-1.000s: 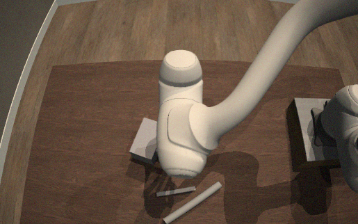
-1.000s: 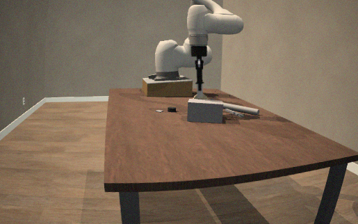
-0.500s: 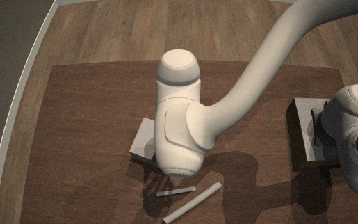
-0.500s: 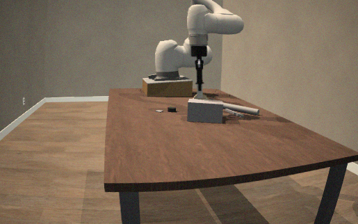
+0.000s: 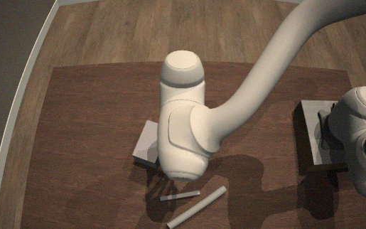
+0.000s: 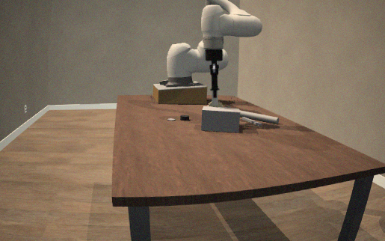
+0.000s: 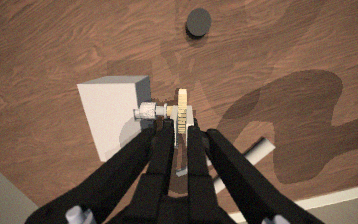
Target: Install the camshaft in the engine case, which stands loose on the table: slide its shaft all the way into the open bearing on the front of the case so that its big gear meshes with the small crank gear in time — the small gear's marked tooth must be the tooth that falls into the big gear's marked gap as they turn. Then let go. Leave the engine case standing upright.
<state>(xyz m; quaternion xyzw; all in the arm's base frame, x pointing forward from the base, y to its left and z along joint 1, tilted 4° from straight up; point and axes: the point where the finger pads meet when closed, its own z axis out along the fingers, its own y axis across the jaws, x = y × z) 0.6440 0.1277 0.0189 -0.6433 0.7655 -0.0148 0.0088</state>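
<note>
The camshaft is 40 mm ahead of my hand and 50 mm below it. From my hand the other things lie so: flat grey bar: 20 mm behind, 180 mm to the left, 110 mm below; then black disc: 50 mm behind, 130 mm to the right, 100 mm below; then small crank gear: 20 mm ahead, 60 mm to the left, 50 mm below.
</note>
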